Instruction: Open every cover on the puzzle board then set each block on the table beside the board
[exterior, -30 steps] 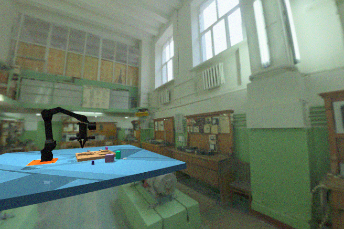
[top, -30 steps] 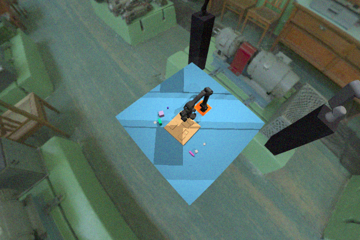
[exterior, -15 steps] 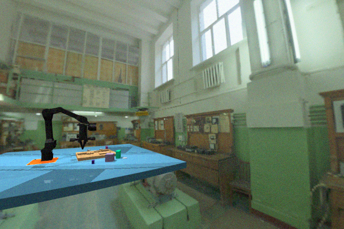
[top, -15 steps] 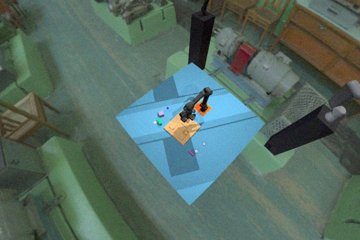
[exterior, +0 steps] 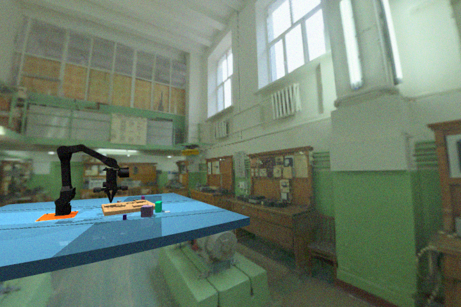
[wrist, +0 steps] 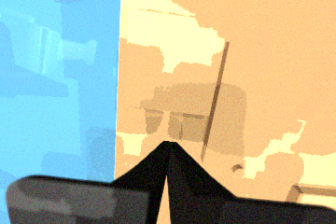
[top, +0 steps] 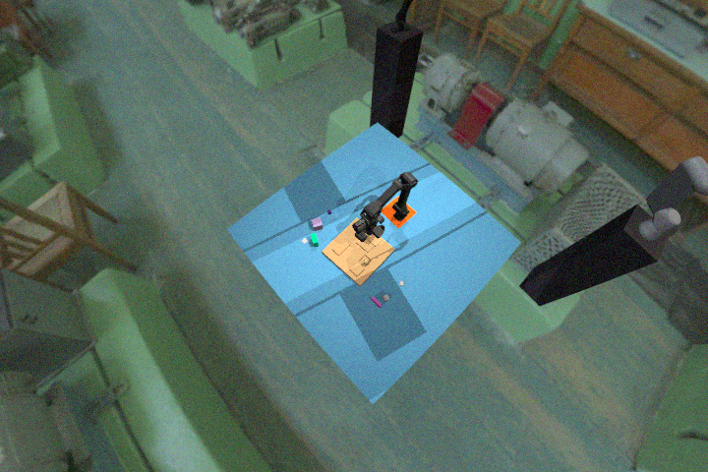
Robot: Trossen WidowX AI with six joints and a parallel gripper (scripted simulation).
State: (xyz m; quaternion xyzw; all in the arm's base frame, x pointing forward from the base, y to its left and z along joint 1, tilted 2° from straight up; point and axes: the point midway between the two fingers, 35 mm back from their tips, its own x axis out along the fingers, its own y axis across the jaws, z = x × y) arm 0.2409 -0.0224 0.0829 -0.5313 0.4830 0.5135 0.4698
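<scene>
My gripper tip is now 9 cm short of the tan puzzle board, 3 cm to the right of it and 3 cm above it. The rest, counted from my gripper tip: small purple piece: 7 cm ahead, 27 cm to the right, 4 cm below; then lilac block: 18 cm ahead, 25 cm to the right, 2 cm below; then green block: 25 cm ahead, 18 cm to the right, 2 cm below.
</scene>
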